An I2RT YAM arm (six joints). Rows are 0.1 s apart.
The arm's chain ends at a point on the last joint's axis. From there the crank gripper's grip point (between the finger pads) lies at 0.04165 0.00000 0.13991 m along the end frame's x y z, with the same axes.
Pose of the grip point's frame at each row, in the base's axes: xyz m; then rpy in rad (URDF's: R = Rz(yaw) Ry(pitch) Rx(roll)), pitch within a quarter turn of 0, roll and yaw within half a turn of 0:
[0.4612 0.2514 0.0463 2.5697 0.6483 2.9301]
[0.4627 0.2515 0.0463 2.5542 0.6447 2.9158]
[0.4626 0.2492 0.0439 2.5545 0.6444 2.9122]
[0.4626 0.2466 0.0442 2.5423 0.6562 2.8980]
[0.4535 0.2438 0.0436 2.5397 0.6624 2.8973]
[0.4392 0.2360 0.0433 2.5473 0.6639 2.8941]
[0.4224 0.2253 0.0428 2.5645 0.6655 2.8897]
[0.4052 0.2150 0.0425 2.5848 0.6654 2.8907]
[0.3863 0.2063 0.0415 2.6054 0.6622 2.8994]
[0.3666 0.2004 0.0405 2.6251 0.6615 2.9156]
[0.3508 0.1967 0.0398 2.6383 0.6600 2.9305]
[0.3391 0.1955 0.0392 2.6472 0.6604 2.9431]
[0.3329 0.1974 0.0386 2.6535 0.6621 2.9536]
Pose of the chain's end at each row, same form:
[0.4083 0.1853 0.1652 2.5697 0.6483 2.9301]
[0.4096 0.1841 0.1644 2.5542 0.6447 2.9158]
[0.4093 0.1821 0.1620 2.5545 0.6444 2.9122]
[0.4072 0.1791 0.1611 2.5423 0.6562 2.8980]
[0.3974 0.1761 0.1601 2.5397 0.6624 2.8973]
[0.3826 0.1695 0.1603 2.5473 0.6639 2.8941]
[0.3650 0.1613 0.1607 2.5645 0.6655 2.8897]
[0.3475 0.1534 0.1617 2.5848 0.6654 2.8907]
[0.3293 0.1468 0.1620 2.6054 0.6622 2.8994]
[0.3103 0.1424 0.1621 2.6251 0.6615 2.9156]
[0.2954 0.1396 0.1622 2.6383 0.6600 2.9305]
[0.2842 0.1388 0.1620 2.6472 0.6604 2.9431]
[0.2783 0.1410 0.1617 2.6535 0.6621 2.9536]

